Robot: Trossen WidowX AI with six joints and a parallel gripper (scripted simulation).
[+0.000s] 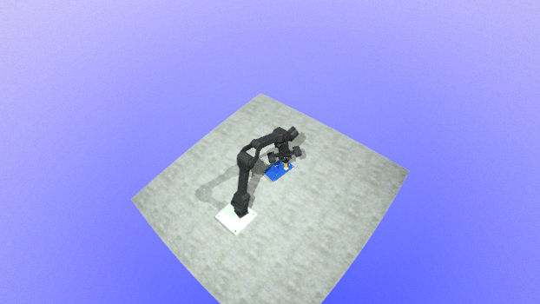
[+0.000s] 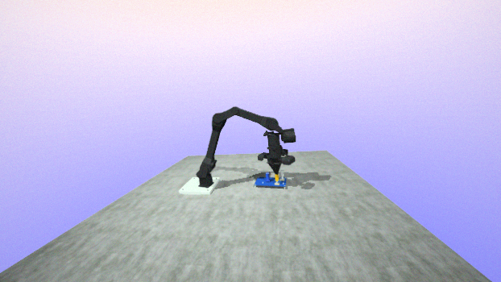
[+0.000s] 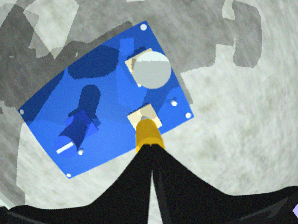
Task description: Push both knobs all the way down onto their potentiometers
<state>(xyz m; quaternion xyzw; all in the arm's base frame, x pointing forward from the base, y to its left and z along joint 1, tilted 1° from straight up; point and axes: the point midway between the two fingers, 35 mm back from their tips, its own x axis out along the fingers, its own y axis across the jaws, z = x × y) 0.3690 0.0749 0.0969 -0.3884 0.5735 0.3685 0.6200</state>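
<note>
Now: gripper tip 20 mm above the orange knob. Also, from my gripper tip: dark blue part (50 mm behind, 20 mm to the left, 30 mm below); then blue knob (50 mm behind, 20 mm to the left, 20 mm below).
</note>
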